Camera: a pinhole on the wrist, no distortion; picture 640 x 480 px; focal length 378.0 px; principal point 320.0 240.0 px. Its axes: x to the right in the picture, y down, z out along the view. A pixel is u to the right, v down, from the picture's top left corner.
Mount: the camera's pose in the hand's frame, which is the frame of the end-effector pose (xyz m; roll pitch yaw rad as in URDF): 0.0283 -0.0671 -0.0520 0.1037 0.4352 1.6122
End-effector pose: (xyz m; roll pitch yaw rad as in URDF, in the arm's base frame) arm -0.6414 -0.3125 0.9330 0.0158 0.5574 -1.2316
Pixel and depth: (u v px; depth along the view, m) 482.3 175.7 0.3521
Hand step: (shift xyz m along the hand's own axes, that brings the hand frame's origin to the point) 0.1126 0.2188 0.1962
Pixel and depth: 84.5 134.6 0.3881
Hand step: 0.1785 -0.1222 0.3898
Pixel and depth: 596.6 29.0 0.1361
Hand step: 0.1119 0.0805 0.0216
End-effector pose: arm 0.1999 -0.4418 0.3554 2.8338 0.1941 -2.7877
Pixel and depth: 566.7 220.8 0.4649
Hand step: 0.0804 0.4045 0.2372
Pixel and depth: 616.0 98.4 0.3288
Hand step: 0.1696 0.3050 0.1244
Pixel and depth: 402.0 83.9 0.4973
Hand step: 0.2715 0.2406 0.3318
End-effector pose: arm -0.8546 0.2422 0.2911 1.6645 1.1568 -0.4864
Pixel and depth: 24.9 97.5 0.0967
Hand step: 0.0757 -0.0947 0.0636
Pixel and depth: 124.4 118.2 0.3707
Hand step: 0.1863 -0.0843 0.3520
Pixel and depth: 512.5 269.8 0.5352
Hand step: 0.0221 0.4065 0.3198
